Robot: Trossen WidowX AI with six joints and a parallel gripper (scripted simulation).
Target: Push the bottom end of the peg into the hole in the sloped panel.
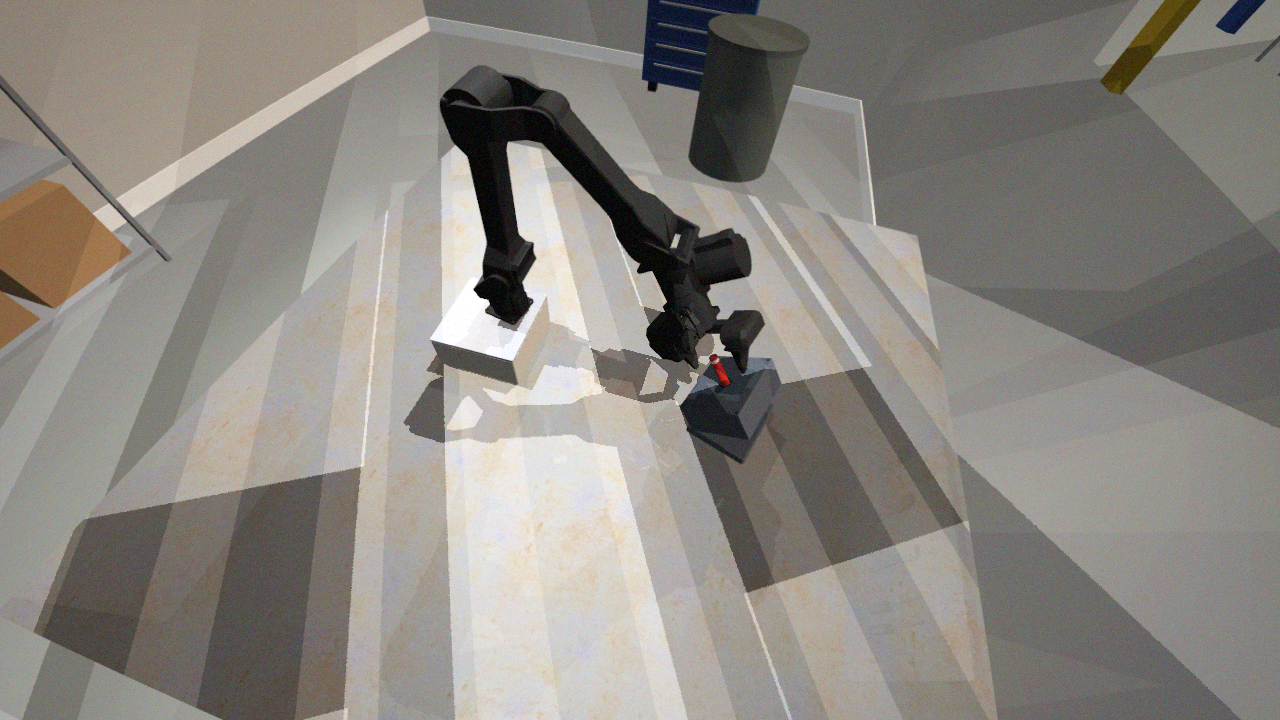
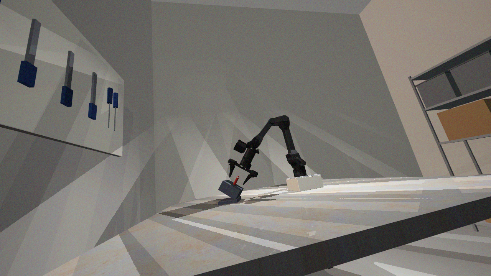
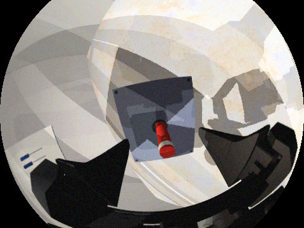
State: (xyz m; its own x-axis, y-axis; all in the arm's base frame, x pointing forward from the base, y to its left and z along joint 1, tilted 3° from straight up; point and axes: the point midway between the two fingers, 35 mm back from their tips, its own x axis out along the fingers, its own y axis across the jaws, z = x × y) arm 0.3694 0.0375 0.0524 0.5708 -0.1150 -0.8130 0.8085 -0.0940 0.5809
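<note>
Now: the red peg 1 cm above my gripper tip. Also, from my gripper tip: grey sloped panel (4 cm below, 3 cm ahead, 1 cm to the right).
</note>
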